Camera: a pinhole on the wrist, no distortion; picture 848 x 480 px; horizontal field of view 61.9 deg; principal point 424.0 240.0 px. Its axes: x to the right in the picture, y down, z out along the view. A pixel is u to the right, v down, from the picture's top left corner.
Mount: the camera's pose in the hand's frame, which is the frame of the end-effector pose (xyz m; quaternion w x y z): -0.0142 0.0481 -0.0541 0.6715 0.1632 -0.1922 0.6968
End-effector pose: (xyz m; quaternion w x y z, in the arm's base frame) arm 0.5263 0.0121 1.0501 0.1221 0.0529 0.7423 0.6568
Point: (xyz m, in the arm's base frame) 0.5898 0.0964 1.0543
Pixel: 617 338
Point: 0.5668 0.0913 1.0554
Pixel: 611 243
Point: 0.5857 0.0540 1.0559
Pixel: 533 419
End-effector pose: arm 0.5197 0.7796 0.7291 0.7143 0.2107 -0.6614 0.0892
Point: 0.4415 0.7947 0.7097
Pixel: 772 307
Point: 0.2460 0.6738 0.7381
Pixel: 740 184
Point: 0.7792 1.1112 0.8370
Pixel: behind the camera
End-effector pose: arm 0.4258 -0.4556 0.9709 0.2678 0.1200 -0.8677 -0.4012
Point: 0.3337 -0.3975 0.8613
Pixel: 469 135
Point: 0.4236 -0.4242 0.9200
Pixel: 380 313
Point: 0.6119 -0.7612 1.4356
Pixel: behind the camera
